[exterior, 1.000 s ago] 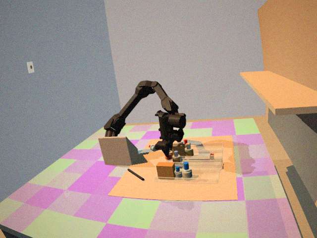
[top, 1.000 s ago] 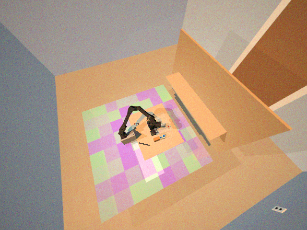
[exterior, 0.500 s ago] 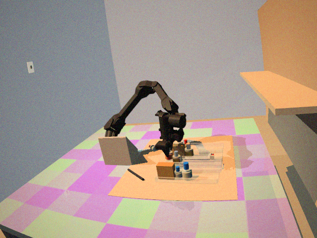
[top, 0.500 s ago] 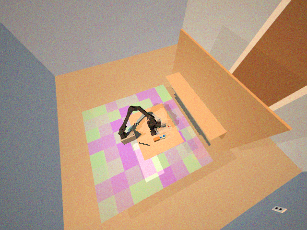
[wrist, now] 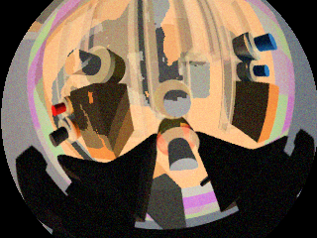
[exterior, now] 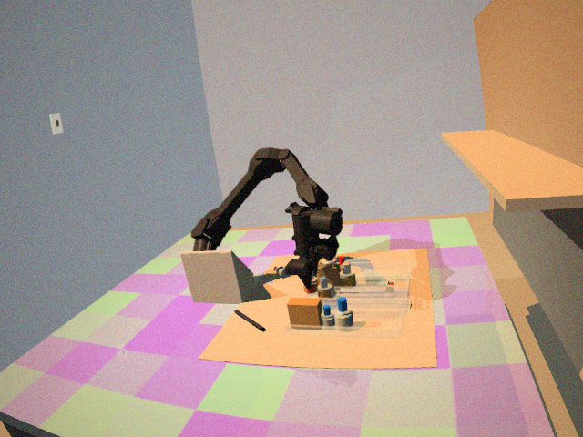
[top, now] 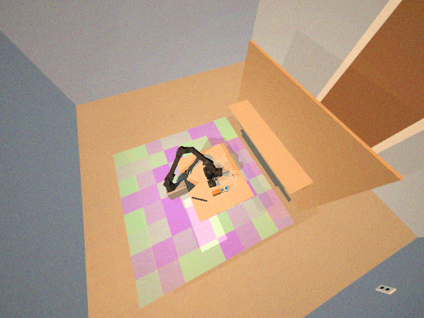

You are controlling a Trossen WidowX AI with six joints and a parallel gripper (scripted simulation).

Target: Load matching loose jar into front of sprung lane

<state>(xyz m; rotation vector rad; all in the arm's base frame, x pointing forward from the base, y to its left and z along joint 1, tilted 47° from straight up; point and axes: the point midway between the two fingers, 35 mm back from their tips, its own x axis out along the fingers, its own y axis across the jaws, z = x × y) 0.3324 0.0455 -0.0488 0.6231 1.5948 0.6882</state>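
The clear lane rack is 150 mm ahead of my gripper tip, 40 mm below it and 20 mm to the right of it. From my gripper tip the other things lie so: black pen (140 mm behind, 120 mm to the right, 50 mm below).
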